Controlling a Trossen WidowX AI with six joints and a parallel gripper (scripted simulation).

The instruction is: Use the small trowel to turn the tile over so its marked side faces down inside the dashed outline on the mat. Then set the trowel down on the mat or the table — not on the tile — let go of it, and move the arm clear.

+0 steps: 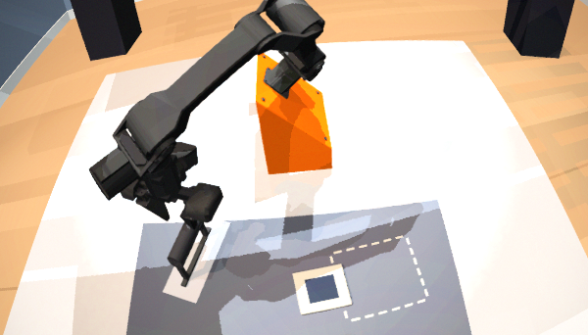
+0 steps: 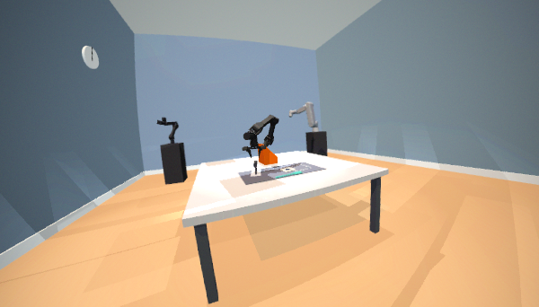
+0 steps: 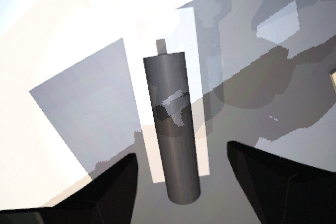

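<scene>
The trowel lies 80 mm below my gripper tip and 20 mm behind it. From my gripper tip the other things lie so: white tile (240 mm to the left, 110 mm below, 70 mm ahead); then mat (190 mm to the left, 130 mm below, 70 mm ahead).
</scene>
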